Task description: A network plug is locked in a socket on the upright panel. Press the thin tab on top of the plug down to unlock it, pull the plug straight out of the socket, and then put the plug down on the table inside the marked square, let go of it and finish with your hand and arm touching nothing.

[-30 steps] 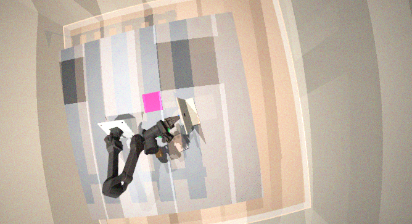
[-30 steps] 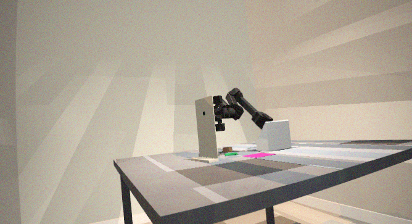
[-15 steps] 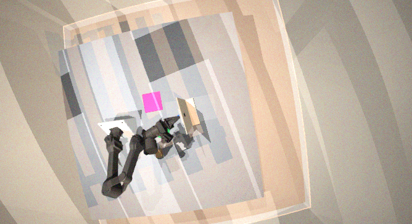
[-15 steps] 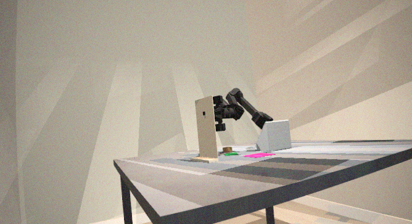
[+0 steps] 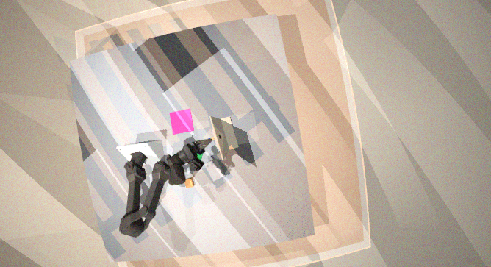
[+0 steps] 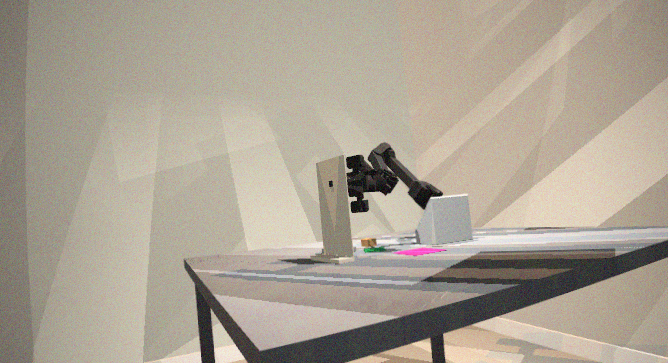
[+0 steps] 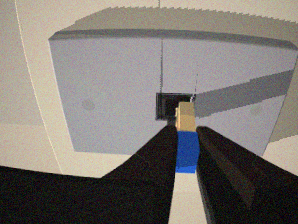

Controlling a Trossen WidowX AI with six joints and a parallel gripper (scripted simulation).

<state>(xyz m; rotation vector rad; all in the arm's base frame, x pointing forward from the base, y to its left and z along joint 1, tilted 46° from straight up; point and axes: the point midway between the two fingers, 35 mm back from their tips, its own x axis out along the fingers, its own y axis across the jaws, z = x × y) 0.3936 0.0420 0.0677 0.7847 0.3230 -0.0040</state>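
The pink marked square lies 230 mm below my gripper tip, 180 mm behind it and 130 mm to the left of it. The rest, counted from my gripper tip: network plug right at my gripper tip; upright panel 90 mm below, 40 mm ahead.
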